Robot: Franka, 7 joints.
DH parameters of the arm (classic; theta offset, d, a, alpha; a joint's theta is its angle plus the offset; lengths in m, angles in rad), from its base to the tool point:
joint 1: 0 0.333 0 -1.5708
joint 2: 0 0 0 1.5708
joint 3: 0 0.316 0.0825 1.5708
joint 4: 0 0 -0.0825 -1.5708
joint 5: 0 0.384 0 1.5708
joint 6: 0 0 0.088 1.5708
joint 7: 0 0.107 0 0
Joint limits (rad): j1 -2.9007..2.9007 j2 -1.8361..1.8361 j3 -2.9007..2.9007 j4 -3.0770..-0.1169 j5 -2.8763..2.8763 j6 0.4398..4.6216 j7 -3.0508..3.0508
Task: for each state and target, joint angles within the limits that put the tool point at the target. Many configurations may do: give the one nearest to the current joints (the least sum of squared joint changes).
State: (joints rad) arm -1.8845 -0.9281 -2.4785 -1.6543 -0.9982 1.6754 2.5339
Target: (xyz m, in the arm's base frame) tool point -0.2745 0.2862 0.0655
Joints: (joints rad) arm -1.7062 -0.9651 -2.2562 -2.1944 -0.8470 1.5383 2.5339
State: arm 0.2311 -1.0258 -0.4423 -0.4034 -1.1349 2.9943 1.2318
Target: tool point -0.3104 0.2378 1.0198
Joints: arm -0.4024 -0.5751 -0.4119 -0.1169 -1.2125 3.4866 1.2318
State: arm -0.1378 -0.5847 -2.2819 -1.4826 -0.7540 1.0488 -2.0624
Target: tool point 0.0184 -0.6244 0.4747
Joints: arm 0.7004 -0.6507 -1.8506 -1.4785 -0.7115 1.3825 -2.0624
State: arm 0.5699 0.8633 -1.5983 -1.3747 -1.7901 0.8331 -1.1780
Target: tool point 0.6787 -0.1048 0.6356
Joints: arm 0.5211 1.1361 -1.3962 -1.1410 -1.9616 1.1856 -1.1780
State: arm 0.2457 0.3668 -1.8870 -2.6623 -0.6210 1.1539 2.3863
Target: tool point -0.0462 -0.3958 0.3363
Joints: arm 0.2761 0.1797 -1.7762 -2.3853 -0.6694 1.4556 2.3863
